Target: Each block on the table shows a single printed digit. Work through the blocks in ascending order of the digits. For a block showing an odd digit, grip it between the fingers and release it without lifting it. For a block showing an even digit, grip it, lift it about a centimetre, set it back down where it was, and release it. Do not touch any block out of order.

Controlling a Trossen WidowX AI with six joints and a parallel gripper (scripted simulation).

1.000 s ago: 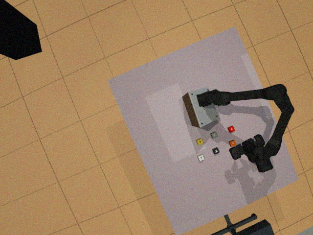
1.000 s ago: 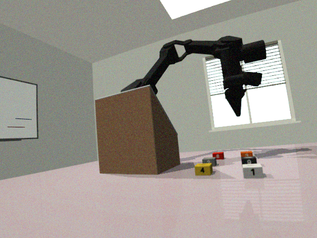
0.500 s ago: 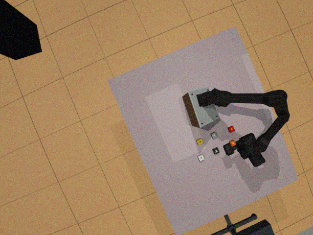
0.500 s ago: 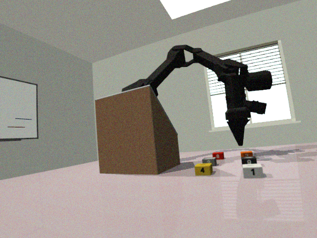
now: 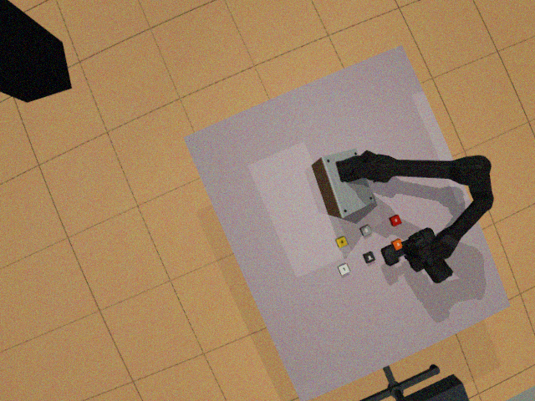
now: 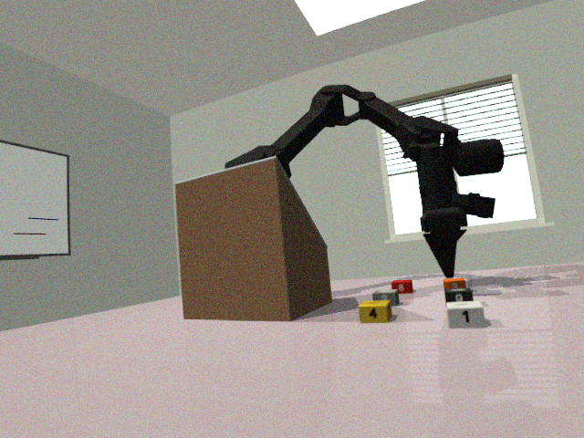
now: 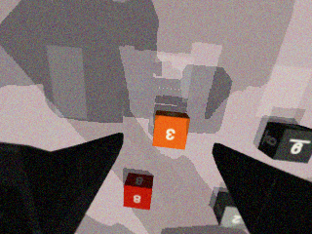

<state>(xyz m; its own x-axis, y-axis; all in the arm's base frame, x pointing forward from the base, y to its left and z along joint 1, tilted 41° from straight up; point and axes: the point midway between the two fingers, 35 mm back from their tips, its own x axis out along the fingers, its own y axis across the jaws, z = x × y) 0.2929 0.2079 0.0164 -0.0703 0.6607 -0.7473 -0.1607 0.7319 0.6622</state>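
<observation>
The orange 3 block lies 1 cm ahead of my gripper tip and 2 cm below it. Round my gripper tip: grey 2 block (7 cm behind, 10 cm to the right, 2 cm below); black 9 block (2 cm ahead, 12 cm to the right, 2 cm below); red 8 block (8 cm behind, 1 cm to the left, 2 cm below).
</observation>
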